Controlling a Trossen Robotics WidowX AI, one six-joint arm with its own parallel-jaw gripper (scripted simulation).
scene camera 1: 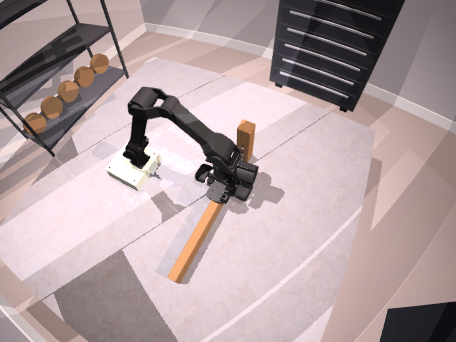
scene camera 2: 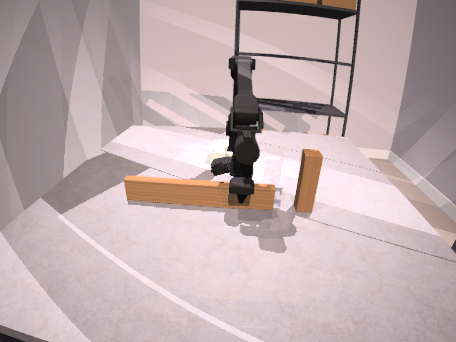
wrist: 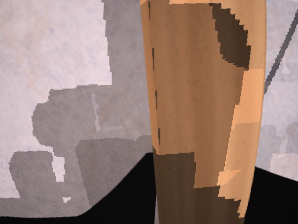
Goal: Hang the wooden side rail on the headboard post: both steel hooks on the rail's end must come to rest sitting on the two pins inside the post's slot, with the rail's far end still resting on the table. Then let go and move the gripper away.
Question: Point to a wooden side rail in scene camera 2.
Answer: At 200, 193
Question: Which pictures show my gripper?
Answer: Scene camera 1, scene camera 2 and the wrist view: all of them.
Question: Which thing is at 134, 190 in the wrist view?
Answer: My gripper.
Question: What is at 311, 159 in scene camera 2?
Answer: A headboard post.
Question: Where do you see a wooden side rail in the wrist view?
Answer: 206, 73
